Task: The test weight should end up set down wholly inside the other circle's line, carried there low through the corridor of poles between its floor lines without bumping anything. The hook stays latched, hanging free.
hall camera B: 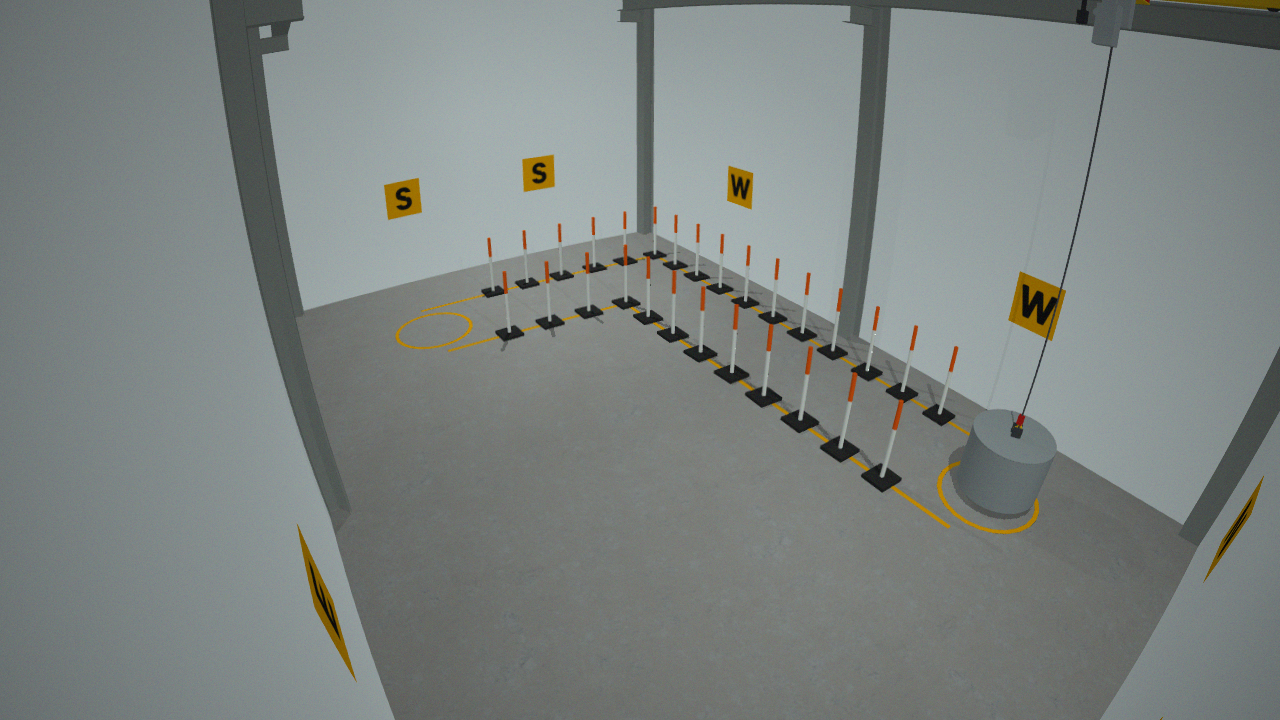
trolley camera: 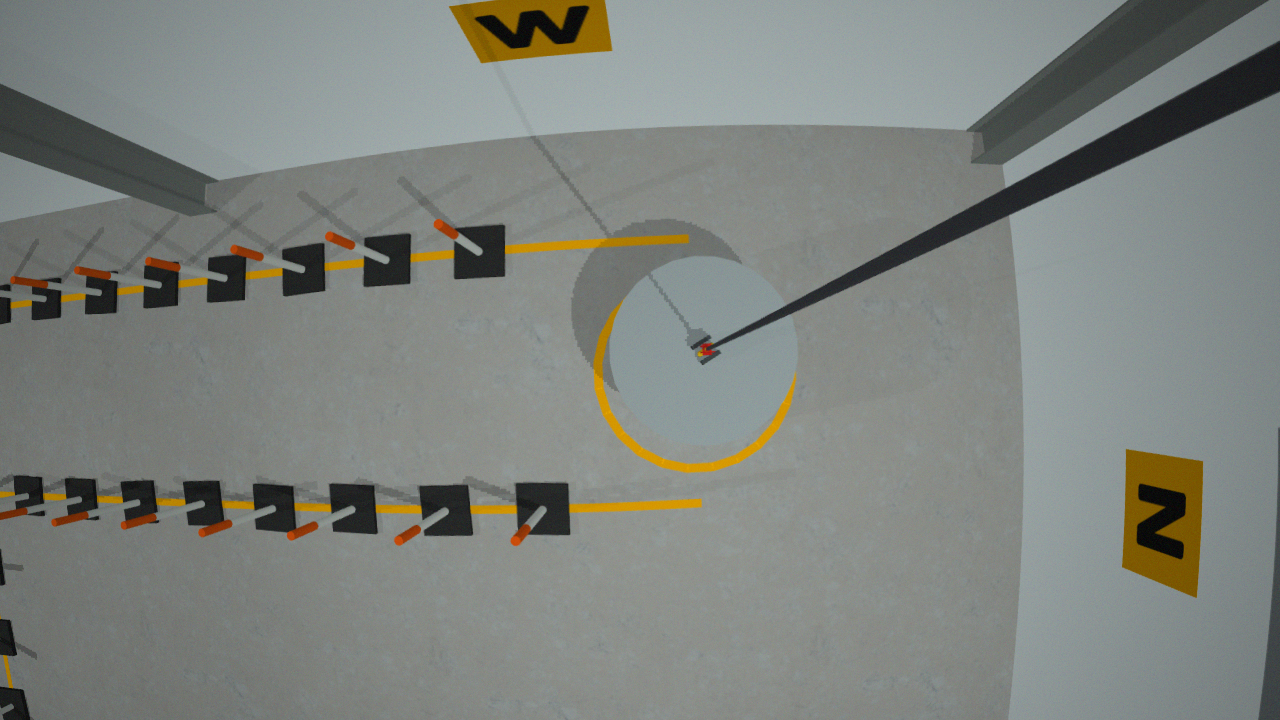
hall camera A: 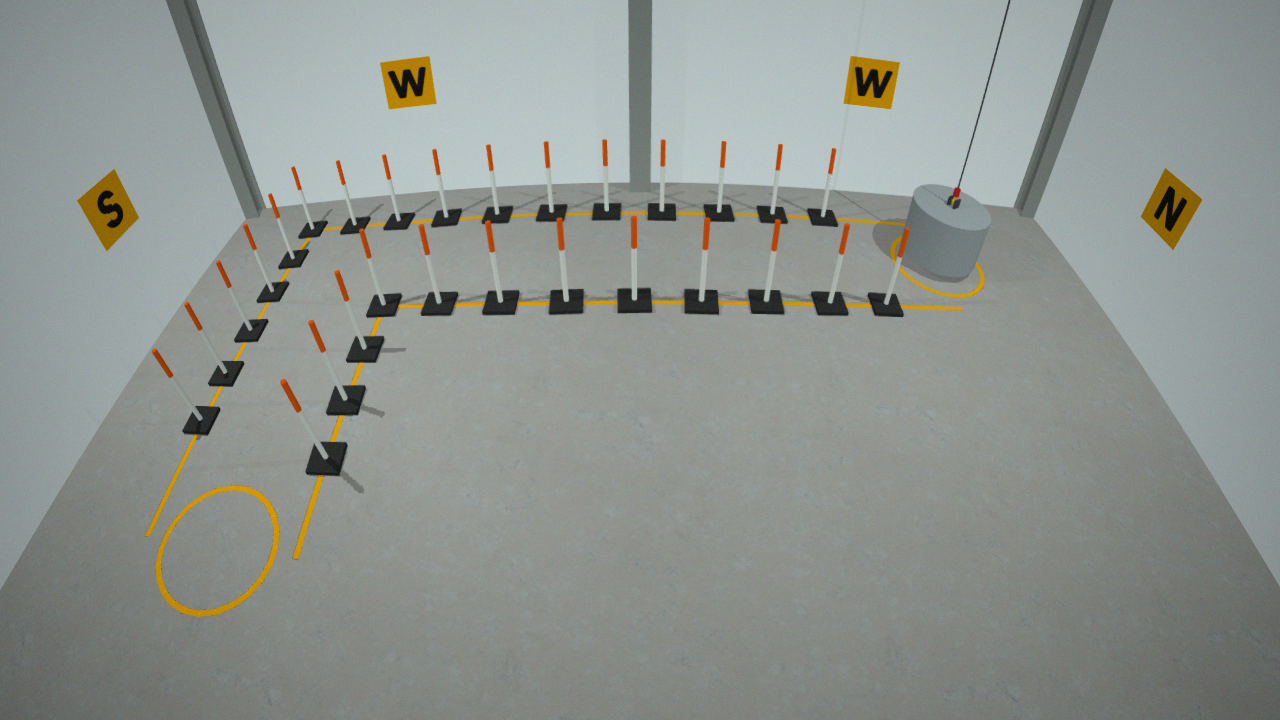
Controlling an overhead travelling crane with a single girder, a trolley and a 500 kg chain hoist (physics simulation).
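The grey cylindrical test weight is upright over the circle at the north-west end. A narrow dark shadow shows under its lower edge; it seems to hang just above the floor. Its body hides the circle's far part, so I cannot tell if its base is wholly inside the line. My hook is shut on the weight's top fitting. The chain runs up at a slant in the views. The south circle has no weight in it.
Two rows of orange-and-white poles on black bases follow the floor lines. The nearest inner-row pole and outer-row pole stand south of the weight. The west wall is close behind it.
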